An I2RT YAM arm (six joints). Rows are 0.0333 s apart.
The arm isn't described. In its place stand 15 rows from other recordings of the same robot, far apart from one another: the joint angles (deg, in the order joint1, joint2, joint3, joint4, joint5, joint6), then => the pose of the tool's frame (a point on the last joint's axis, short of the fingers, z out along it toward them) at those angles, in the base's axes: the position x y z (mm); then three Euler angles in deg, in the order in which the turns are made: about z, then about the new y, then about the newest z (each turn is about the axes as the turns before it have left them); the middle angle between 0 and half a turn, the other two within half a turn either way.
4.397 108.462 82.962 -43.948 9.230 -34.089 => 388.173 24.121 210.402 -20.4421 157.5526 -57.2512
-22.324 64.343 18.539 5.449 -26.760 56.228 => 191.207 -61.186 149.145 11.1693 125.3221 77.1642
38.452 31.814 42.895 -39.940 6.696 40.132 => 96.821 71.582 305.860 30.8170 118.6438 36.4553
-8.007 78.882 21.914 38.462 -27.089 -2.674 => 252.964 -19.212 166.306 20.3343 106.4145 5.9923
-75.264 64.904 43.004 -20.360 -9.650 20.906 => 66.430 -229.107 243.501 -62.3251 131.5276 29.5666
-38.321 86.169 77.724 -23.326 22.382 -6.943 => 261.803 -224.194 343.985 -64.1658 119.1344 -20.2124
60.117 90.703 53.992 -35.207 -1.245 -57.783 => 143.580 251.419 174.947 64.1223 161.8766 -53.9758
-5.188 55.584 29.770 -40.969 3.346 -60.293 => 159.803 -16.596 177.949 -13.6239 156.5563 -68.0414
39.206 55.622 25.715 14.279 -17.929 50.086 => 161.302 145.726 232.184 57.7768 104.8511 55.0077
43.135 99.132 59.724 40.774 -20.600 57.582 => 280.837 280.290 267.537 63.7404 88.7214 57.1013
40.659 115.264 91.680 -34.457 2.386 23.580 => 334.150 285.046 216.255 36.1579 147.9615 19.7623
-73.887 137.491 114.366 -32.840 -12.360 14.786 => 152.851 -501.658 160.705 -52.5057 144.0460 32.3709
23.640 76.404 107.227 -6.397 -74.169 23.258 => 182.133 117.111 581.779 99.1637 83.5228 -0.3445
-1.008 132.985 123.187 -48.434 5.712 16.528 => 509.101 -12.501 231.028 -11.7653 147.7755 7.3973
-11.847 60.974 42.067 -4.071 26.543 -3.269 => 232.186 -64.960 280.397 -40.3299 110.4403 -13.9983
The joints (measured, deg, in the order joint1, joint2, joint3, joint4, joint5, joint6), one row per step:
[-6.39, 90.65, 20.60, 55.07, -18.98, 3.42]
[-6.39, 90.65, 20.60, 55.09, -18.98, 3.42]
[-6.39, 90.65, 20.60, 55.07, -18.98, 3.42]
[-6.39, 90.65, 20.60, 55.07, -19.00, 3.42]
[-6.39, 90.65, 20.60, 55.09, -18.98, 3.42]
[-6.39, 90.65, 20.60, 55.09, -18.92, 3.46]
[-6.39, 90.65, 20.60, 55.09, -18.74, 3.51]
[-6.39, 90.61, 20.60, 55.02, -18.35, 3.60]
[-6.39, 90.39, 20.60, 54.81, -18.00, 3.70]
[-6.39, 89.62, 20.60, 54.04, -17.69, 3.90]
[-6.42, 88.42, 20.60, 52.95, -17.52, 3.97]
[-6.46, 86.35, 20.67, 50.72, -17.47, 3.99]
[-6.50, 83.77, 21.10, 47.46, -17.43, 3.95]
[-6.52, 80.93, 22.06, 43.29, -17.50, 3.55]
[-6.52, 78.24, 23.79, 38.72, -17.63, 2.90]
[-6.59, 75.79, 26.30, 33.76, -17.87, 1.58]
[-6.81, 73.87, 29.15, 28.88, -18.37, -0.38]
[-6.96, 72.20, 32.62, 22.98, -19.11, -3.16]
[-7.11, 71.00, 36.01, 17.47, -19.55, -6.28]
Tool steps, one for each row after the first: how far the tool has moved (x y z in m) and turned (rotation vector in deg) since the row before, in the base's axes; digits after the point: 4 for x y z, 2 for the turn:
[0.0000, 0.0000, 0.0000, 0.00, -0.02, 0.00]
[0.0000, 0.0000, 0.0000, 0.00, 0.02, 0.00]
[0.0000, 0.0000, 0.0000, 0.01, 0.00, 0.02]
[0.0000, 0.0000, 0.0000, -0.01, -0.02, -0.02]
[0.0000, 0.0000, 0.0000, 0.02, 0.01, -0.07]
[0.0000, -0.0001, 0.0000, 0.00, 0.02, -0.19]
[0.0000, -0.0002, 0.0000, -0.01, 0.06, -0.40]
[-0.0002, -0.0002, 0.0005, 0.00, 0.02, -0.36]
[-0.0007, -0.0001, 0.0019, 0.11, 0.05, -0.35]
[-0.0011, -0.0001, 0.0032, 0.01, -0.09, -0.21]
[-0.0020, 0.0000, 0.0051, 0.02, 0.09, -0.09]
[-0.0018, 0.0000, 0.0070, -0.02, 0.24, -0.07]
[-0.0009, 0.0001, 0.0090, -0.32, 0.29, 0.15]
[0.0010, 0.0000, 0.0117, -0.56, 0.02, 0.29]
[0.0024, -0.0005, 0.0146, -1.18, -0.27, 0.50]
[0.0028, -0.0011, 0.0150, -1.70, -0.30, 0.77]
[0.0028, -0.0006, 0.0163, -2.32, 0.15, 1.30]
[0.0022, -0.0007, 0.0152, -2.68, 0.22, 1.13]

